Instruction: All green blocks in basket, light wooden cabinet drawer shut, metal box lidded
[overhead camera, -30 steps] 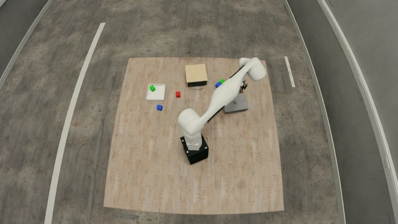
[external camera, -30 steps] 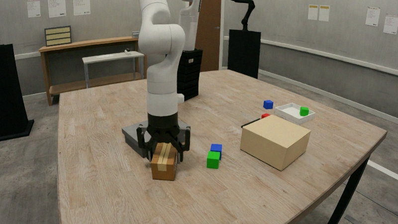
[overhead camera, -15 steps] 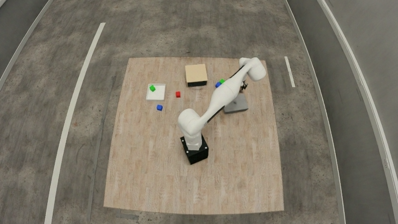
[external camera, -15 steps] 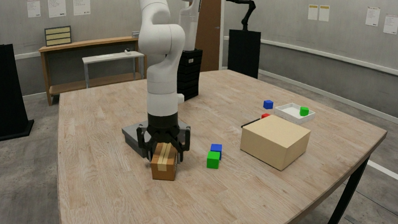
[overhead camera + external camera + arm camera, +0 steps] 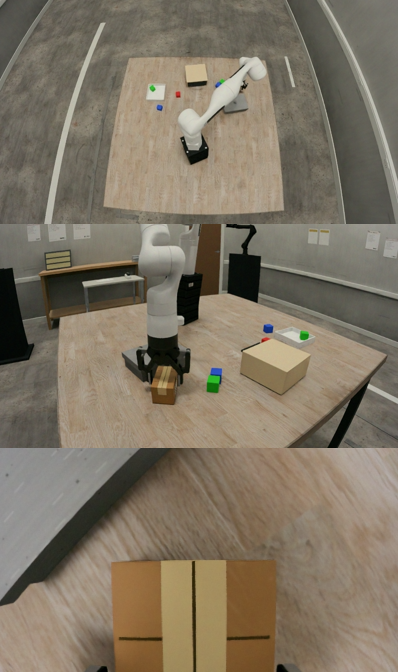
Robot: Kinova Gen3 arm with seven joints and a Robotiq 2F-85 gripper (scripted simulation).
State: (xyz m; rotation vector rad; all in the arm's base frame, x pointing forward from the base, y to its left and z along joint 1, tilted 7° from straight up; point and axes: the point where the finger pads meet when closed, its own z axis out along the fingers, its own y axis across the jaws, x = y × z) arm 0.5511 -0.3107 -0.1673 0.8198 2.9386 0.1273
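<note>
The small cardboard box is 1 cm below my hand. The rest, counted from my hand: lid (16 cm behind, 3 cm to the left, 1 cm above); then grey metal box (16 cm behind, 3 cm to the left, 2 cm below); then drawer (6 cm ahead, 34 cm to the left).
</note>
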